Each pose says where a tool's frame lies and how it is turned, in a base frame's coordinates. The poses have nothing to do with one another.
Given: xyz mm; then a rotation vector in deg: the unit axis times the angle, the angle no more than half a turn.
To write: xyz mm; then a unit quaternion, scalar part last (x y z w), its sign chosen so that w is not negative. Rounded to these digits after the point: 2 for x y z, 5 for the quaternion.
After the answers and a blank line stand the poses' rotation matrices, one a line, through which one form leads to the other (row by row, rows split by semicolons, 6 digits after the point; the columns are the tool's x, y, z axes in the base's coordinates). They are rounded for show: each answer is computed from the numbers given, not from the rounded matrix.
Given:
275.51 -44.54 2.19 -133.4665 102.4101 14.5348
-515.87 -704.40 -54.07 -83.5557 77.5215 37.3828
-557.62 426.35 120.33 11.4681 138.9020 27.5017
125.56 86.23 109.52 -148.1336 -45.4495 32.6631
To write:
275.51 -44.54 2.19 -0.78668 0.60363 0.08567 0.09710
-515.87 -704.40 -54.07 -0.60311 0.55955 0.26983 0.50036
-557.62 426.35 120.33 0.07634 0.92466 0.18308 0.32506
125.56 86.23 109.52 -0.91882 -0.28191 0.20260 0.18777

0.256588 -0.966361 -0.017573; -0.933088 -0.252413 0.256193; -0.252011 -0.049339 -0.966466
0.228190 -0.944959 0.234481; -0.404914 0.126912 0.905505; -0.885423 -0.301572 -0.353667
-0.777021 0.022161 0.629085; 0.260201 0.921310 0.288935; -0.573179 0.388197 -0.721643
0.758967 0.441956 -0.478168; 0.594125 -0.770541 0.230831; -0.266431 -0.459284 -0.847392

